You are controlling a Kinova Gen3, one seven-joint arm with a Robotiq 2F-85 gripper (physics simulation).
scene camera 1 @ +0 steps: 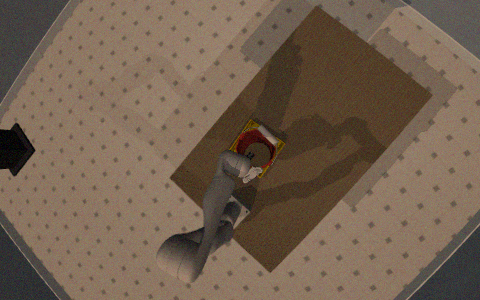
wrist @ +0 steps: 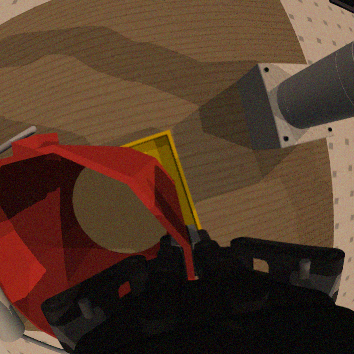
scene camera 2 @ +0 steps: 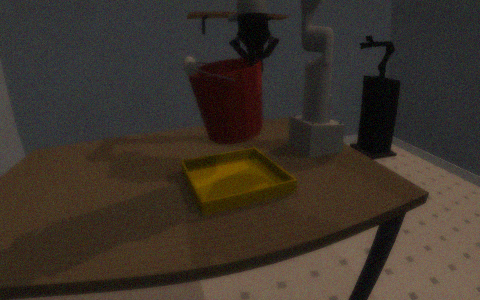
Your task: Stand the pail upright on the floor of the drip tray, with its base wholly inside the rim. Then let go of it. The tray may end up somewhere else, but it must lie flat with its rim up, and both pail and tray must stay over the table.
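Frame: origin at the arm's base, x ahead, y left, z up, level; centimetres.
Seen in the pictures: gripper, fingertip midpoint: [wrist: 182, 237]; arm's base, origin of the base link: [scene camera 1: 232, 209] [wrist: 296, 102] [scene camera 2: 314, 120].
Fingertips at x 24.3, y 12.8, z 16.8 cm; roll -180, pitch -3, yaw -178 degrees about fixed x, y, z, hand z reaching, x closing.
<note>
Pixels of each thing's top centre, then the offset from my fingertips to it. "spot": a spot on its surface instead. Level surfaces: height alone.
- red pail, middle of its top: [wrist: 54, 294] [scene camera 2: 225, 54] [scene camera 1: 255, 151] dx +7.8, dy +0.5, dz +5.5 cm
- yellow drip tray, middle of its top: [wrist: 126, 215] [scene camera 2: 233, 169] [scene camera 1: 255, 148] dx +7.1, dy +3.5, dz -24.0 cm
- pail's handle with its white grip, surface spot: [scene camera 2: 189, 63] spot: dx +16.8, dy +7.1, dz +3.9 cm
- wooden table, its level: dz -27.3 cm
The red pail [scene camera 1: 245, 142] [scene camera 2: 232, 102] [wrist: 20, 260] hangs in the air, mouth up and slightly tilted. From above it overlaps the yellow drip tray [scene camera 1: 251, 123] [scene camera 2: 245, 199] [wrist: 182, 187], and its base is above the tray's level in the scene camera 2 view. The tray lies flat on the table, rim up. My gripper [scene camera 1: 250, 156] [scene camera 2: 253, 61] [wrist: 182, 237] is shut on the pail's upper wall. The pail's handle with its white grip [scene camera 1: 268, 135] [scene camera 2: 189, 63] hangs at the side. The pail hides much of the tray in the wrist view.
The wooden table [scene camera 1: 350, 75] [scene camera 2: 125, 210] carries my arm's pale base [scene camera 2: 316, 136] [wrist: 262, 110] near one edge, close to the tray. A black stand [scene camera 2: 378, 115] stands on the floor beyond the table. A wall shelf [scene camera 2: 212, 15] shows behind the gripper.
</note>
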